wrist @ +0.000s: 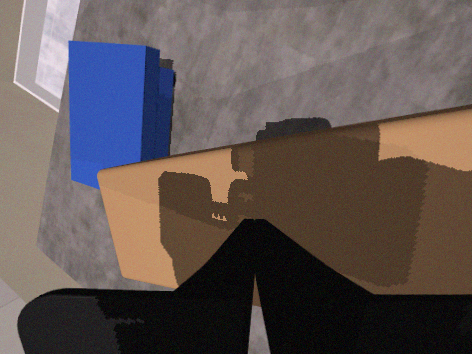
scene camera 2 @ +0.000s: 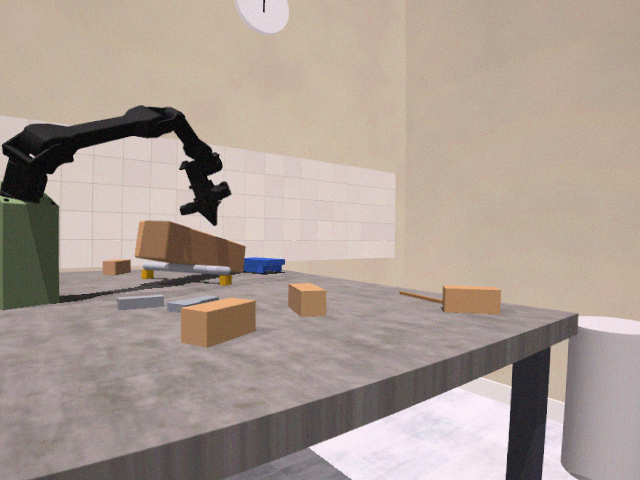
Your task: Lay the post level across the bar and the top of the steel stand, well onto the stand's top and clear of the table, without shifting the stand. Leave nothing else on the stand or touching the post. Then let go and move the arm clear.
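The post [scene camera 2: 191, 246] [wrist: 320, 200] is a large, long orange-brown block. In the scene view it lies tilted across the grey bar [scene camera 2: 186, 268], which has yellow feet; its left end is higher and its right end lower. What its low end rests on is hidden. My gripper [scene camera 2: 215, 223] [wrist: 253, 229] is shut and empty, and points down a little above the post, towards its lower end. I cannot make out a steel stand with certainty; two low grey blocks [scene camera 2: 140, 302] [scene camera 2: 193, 303] lie in front of the bar.
A blue object [scene camera 2: 263, 265] [wrist: 107, 110] is beyond the post's low end. Wooden blocks [scene camera 2: 218, 321] [scene camera 2: 307, 299] [scene camera 2: 471, 299] stand in front and to the right, another [scene camera 2: 116, 267] at the back left. A thin stick [scene camera 2: 419, 297] meets the right block. A green pedestal [scene camera 2: 28, 253] carries the arm.
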